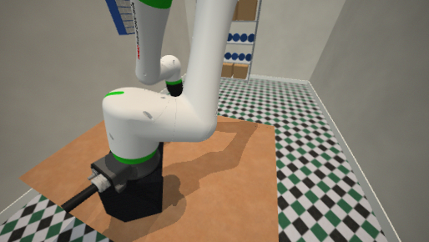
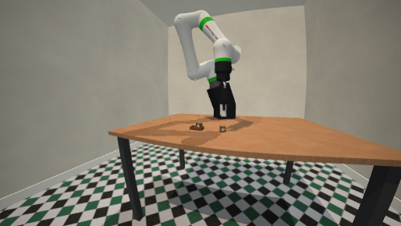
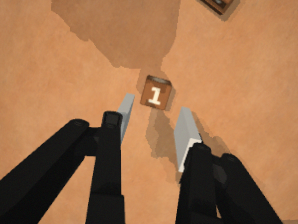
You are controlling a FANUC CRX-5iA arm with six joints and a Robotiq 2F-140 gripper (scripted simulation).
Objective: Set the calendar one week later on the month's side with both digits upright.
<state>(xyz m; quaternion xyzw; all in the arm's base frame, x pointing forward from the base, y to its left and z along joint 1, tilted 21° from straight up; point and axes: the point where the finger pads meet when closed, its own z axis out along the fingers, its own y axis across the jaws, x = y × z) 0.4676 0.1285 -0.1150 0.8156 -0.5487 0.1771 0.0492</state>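
The brown cube lies 110 mm below my hand. Round my hand: brown calendar tray 160 mm to the right, 110 mm below, 10 mm ahead.
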